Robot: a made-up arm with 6 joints. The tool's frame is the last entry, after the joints.
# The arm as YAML. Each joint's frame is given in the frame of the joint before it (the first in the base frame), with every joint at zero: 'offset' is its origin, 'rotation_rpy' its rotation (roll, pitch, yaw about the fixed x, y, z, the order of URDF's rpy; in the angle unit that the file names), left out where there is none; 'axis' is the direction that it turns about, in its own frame. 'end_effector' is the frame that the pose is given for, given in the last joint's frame.
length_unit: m
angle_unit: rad
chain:
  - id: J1
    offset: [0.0, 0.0, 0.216]
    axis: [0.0, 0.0, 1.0]
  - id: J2
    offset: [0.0, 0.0, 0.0]
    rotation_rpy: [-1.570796, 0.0, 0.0]
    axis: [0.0, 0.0, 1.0]
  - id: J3
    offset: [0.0, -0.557, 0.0]
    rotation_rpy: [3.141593, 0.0, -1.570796]
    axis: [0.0, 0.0, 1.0]
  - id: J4
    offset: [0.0, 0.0, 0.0]
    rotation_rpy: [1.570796, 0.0, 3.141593]
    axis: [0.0, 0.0, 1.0]
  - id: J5
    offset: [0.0, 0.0, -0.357]
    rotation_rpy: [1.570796, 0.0, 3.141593]
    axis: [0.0, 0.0, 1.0]
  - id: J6
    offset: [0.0, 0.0, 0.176]
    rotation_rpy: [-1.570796, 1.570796, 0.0]
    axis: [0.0, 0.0, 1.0]
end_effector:
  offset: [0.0, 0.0, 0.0]
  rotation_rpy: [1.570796, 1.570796, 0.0]
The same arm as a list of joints. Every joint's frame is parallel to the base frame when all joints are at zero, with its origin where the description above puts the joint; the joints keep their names.
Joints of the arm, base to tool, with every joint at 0 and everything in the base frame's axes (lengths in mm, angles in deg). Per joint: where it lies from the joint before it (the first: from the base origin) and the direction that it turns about. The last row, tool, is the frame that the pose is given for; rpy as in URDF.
J1: axis 0 0 1 xyz 0 0 216
J2: axis 0 1 0 xyz 0 0 0
J3: axis 0 -1 0 xyz 0 0 557
J4: axis -1 0 0 xyz 0 0 0
J5: axis 0 -1 0 xyz 357 0 0
J6: axis -1 0 0 xyz 0 -176 0
tool: xyz 0 0 0 rpy 0 0 0

